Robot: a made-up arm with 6 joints.
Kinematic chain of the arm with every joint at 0, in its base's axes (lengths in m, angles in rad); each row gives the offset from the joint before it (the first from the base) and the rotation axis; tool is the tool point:
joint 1: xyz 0 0 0.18 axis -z
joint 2: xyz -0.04 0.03 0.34 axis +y
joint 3: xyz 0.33 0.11 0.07 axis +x
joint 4: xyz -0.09 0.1 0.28 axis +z
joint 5: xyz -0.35 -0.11 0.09 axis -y
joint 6: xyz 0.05 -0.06 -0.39 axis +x
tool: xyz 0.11 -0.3 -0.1
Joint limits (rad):
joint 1: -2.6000..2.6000
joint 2: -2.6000..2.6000
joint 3: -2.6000..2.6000
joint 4: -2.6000..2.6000
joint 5: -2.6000..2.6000
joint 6: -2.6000..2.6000
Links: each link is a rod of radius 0.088 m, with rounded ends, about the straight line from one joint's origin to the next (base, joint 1, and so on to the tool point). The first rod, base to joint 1, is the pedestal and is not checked.
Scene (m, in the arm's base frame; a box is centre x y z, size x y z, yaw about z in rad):
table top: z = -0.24
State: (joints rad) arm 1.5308 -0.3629 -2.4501 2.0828 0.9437 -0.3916
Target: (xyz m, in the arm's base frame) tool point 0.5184 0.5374 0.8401
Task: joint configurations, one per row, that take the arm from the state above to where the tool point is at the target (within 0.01 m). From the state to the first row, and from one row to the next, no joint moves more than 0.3 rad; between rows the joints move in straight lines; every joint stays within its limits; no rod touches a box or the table.
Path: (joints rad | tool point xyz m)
1: 1.2386 -0.4180 -2.3771 1.9365 0.9789 -0.5251 | 0.3887 -0.6381 0.4726
2: 0.9463 -0.4731 -2.3040 1.7901 1.0141 -0.6585 | 0.6524 -0.4200 0.5722
3: 0.6541 -0.5282 -2.2310 1.6438 1.0492 -0.7920 | 0.7773 -0.0949 0.6739
4: 0.3619 -0.5833 -2.1580 1.4974 1.0844 -0.9255 | 0.7282 0.2538 0.7666
5: 0.0696 -0.6384 -2.0849 1.3511 1.1196 -1.0589 | 0.5184 0.5374 0.8401

